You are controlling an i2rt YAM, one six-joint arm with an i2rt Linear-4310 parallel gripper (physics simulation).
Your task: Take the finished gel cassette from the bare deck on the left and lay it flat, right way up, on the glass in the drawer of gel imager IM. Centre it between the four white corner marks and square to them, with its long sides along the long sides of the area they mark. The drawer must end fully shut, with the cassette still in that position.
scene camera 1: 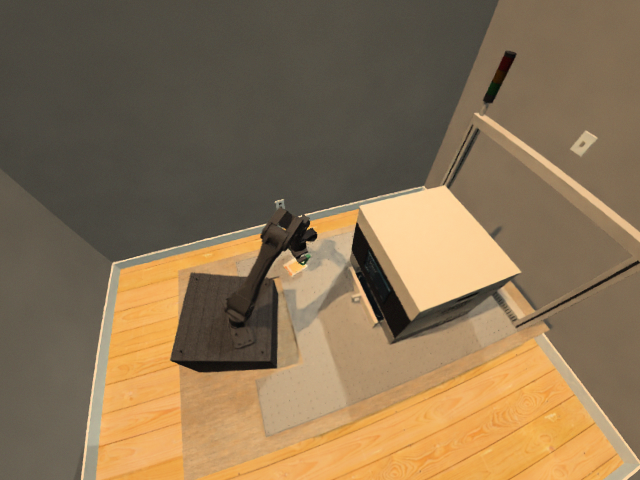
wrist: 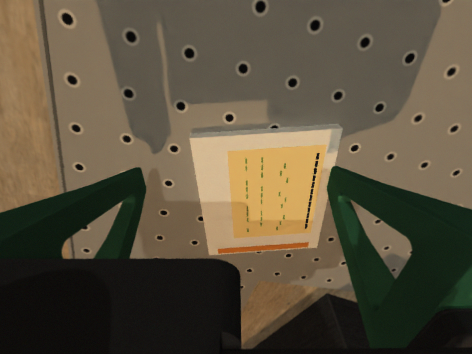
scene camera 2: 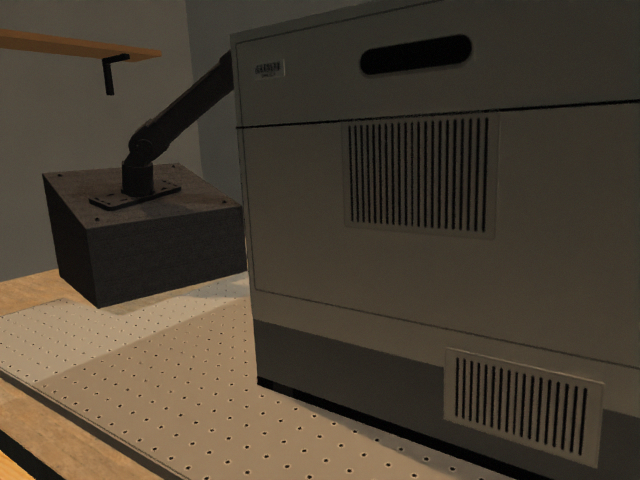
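Observation:
The gel cassette (scene camera 1: 295, 267) (wrist: 260, 192) lies flat on the perforated deck, a pale plate with a yellow gel area, green bands, a black dashed line and an orange strip along one edge. My gripper (wrist: 236, 177) (scene camera 1: 305, 259) is open and empty, above the cassette, with one green finger on each side of it in the wrist view. The gel imager (scene camera 1: 439, 253) (scene camera 2: 413, 279) stands to the right in scene camera 1. Its drawer (scene camera 1: 364, 297) stands partly out at the front. The drawer's glass is mostly hidden, and its corner marks cannot be made out.
The dark arm pedestal (scene camera 1: 227, 320) (scene camera 2: 165, 253) stands left of the deck (scene camera 1: 310, 392) (scene camera 2: 170, 361). A framed clear panel (scene camera 1: 558, 170) with a signal tower (scene camera 1: 499, 77) stands behind the imager. A wall shelf (scene camera 2: 77, 46) shows at the upper left in scene camera 2.

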